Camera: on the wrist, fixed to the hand. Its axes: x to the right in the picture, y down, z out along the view.
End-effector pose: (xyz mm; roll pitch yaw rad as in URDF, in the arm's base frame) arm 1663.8 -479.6 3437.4 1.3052 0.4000 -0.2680
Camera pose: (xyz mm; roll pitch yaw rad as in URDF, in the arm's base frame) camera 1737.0 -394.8 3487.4 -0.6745 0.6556 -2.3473
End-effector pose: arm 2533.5 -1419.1 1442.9 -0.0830 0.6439 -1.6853
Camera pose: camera 2618.8 -1396.0 1357.8 -0.7335 -0.5376 -2.9769
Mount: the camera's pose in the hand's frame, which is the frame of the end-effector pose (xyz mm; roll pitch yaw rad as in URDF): 24.9 89.1 -80.6 0.0172 -0.5021 -1.7059
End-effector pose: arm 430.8 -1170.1 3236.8 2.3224 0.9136 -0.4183
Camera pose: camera 530.8 -1216.7 3290.5 -1.7907 0.5178 2.4417
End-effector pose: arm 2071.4 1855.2 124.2 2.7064 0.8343 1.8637
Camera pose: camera 2087.7 1963.2 180.1 -2.0782 0.4686 -1.9926
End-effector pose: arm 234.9 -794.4 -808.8 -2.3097 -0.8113 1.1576
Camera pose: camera 354.7 -819.0 -798.7 2.2411 -0.1337 3.0485
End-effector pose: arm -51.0 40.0 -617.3 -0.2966 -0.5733 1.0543
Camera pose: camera -66.7 137.3 -690.4 0.7592 -0.5656 -1.1307
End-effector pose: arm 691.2 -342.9 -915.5 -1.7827 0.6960 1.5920
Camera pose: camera 789.3 -366.7 -985.3 -2.3451 -0.7072 2.6257
